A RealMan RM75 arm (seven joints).
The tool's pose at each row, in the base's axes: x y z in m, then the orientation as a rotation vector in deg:
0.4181, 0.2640, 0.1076, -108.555, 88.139, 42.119
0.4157, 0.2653, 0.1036, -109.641, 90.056, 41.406
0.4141, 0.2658, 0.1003, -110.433, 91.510, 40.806
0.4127, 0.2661, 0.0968, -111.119, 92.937, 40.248
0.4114, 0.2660, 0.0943, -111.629, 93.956, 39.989
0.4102, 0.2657, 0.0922, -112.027, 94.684, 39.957
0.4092, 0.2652, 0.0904, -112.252, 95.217, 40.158
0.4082, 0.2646, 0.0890, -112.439, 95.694, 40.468
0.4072, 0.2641, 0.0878, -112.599, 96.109, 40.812
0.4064, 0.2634, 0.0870, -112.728, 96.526, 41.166
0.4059, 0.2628, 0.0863, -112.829, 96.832, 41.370
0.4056, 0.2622, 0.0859, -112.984, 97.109, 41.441
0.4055, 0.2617, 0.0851, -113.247, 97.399, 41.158
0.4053, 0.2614, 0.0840, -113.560, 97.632, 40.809
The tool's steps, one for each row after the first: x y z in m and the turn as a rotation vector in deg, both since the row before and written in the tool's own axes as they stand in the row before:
0.0016, 0.0025, 0.0038, -0.563, 1.852, 0.792
0.0017, 0.0018, 0.0028, -0.385, 1.408, 0.593
0.0020, 0.0016, 0.0028, -0.349, 1.316, 0.614
0.0016, 0.0014, 0.0019, -0.352, 0.895, 0.466
0.0014, 0.0013, 0.0014, -0.367, 0.598, 0.359
0.0014, 0.0011, 0.0011, -0.363, 0.314, 0.334
0.0012, 0.0011, 0.0007, -0.395, 0.223, 0.332
0.0010, 0.0011, 0.0007, -0.387, 0.165, 0.306
0.0009, 0.0009, 0.0002, -0.375, 0.145, 0.317
0.0008, 0.0006, 0.0002, -0.245, 0.132, 0.218
0.0007, 0.0004, 0.0000, -0.192, 0.198, 0.154
0.0009, 0.0002, 0.0003, -0.046, 0.399, 0.055
0.0009, 0.0002, 0.0007, -0.026, 0.425, -0.010

